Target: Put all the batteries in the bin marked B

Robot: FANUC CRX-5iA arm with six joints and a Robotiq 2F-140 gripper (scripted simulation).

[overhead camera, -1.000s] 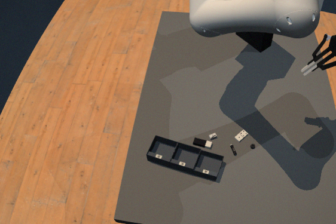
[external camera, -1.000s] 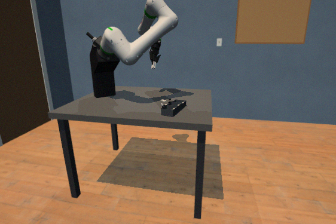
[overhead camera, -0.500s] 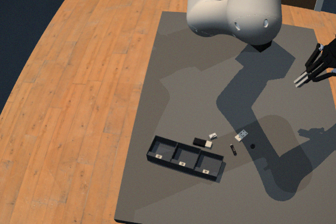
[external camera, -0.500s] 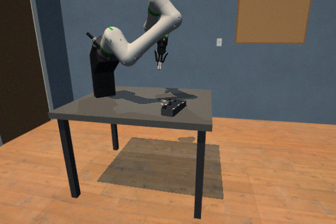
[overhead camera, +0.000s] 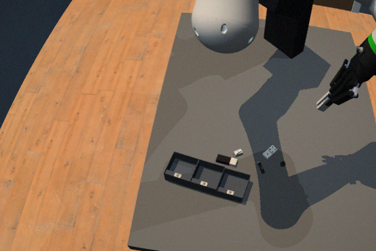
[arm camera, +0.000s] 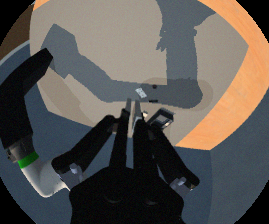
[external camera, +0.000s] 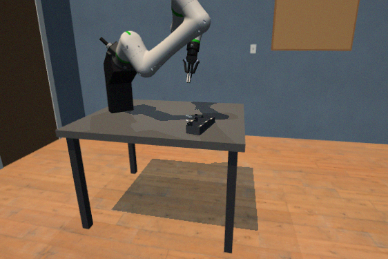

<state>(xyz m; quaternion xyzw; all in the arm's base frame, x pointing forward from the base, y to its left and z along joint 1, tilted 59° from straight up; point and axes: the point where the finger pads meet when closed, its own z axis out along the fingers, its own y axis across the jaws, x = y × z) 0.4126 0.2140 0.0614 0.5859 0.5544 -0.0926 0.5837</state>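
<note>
The black bin lies 8 cm ahead of my hand, 36 cm to the right of it and 23 cm below it. From my hand the other things lie so: black disc (5 cm ahead, 10 cm to the right, 25 cm below); then dark cylindrical battery (6 cm ahead, 18 cm to the right, 25 cm below); then white domino (14 cm to the right, 25 cm below).
</note>
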